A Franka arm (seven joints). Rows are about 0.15 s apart.
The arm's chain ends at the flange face. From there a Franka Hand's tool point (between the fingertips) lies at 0.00 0.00 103.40 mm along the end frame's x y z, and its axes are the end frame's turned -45 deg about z.
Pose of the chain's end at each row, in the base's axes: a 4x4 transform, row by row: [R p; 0 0 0 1], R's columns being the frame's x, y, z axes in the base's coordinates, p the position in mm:
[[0.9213 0.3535 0.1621 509.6], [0.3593 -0.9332 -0.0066 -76.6], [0.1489 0.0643 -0.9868 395.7], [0 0 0 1]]
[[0.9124 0.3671 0.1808 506.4], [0.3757 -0.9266 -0.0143 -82.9], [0.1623 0.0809 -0.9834 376.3], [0 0 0 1]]
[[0.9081 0.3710 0.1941 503.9], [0.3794 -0.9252 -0.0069 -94.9], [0.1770 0.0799 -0.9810 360.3], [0 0 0 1]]
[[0.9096 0.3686 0.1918 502.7], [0.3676 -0.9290 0.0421 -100.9], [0.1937 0.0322 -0.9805 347.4], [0 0 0 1]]
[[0.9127 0.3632 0.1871 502.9], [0.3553 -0.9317 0.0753 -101.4], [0.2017 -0.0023 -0.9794 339.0], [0 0 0 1]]
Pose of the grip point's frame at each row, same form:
[[0.4015 0.9014 0.1621 526.4], [0.9139 -0.4058 -0.0066 -77.3], [0.0598 0.1508 -0.9868 293.7], [0 0 0 1]]
[[0.3856 0.9047 0.1808 525.1], [0.9209 -0.3895 -0.0143 -84.4], [0.0576 0.1720 -0.9834 274.6], [0 0 0 1]]
[[0.3798 0.9045 0.1941 524.0], [0.9225 -0.3859 -0.0069 -95.6], [0.0687 0.1817 -0.9810 258.9], [0 0 0 1]]
[[0.3825 0.9038 0.1918 522.5], [0.9168 -0.3970 0.0421 -96.5], [0.1142 0.1597 -0.9805 246.0], [0 0 0 1]]
[[0.3886 0.9022 0.1871 522.2], [0.9100 -0.4076 0.0753 -93.6], [0.1442 0.1410 -0.9794 237.7], [0 0 0 1]]

